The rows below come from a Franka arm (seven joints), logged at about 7 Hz.
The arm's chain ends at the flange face. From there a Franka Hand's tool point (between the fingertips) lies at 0.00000 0.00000 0.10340 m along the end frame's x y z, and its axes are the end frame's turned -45 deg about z.
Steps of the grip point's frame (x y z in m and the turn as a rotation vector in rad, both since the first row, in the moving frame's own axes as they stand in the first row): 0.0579, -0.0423, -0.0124, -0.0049, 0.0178, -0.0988; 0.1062, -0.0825, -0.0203, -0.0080, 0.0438, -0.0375; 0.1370, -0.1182, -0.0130, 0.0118, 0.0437, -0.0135; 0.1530, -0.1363, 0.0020, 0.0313, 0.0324, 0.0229; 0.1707, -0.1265, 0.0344, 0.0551, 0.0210, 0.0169; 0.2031, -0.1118, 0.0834, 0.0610, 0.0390, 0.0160; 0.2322, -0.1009, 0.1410, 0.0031, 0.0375, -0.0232
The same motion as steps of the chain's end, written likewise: 0.0094, -0.0698, -0.0124, 0.0091, 0.0161, -0.0988; 0.0130, -0.1307, -0.0202, 0.0253, 0.0366, -0.0375; 0.0110, -0.1764, -0.0129, 0.0392, 0.0226, -0.0135; 0.0117, -0.1999, 0.0021, 0.0450, 0.0008, 0.0229; 0.0337, -0.2046, 0.0346, 0.0538, -0.0241, 0.0169; 0.0661, -0.2154, 0.0837, 0.0707, -0.0156, 0.0160; 0.0904, -0.2325, 0.1411, 0.0287, 0.0243, -0.0232
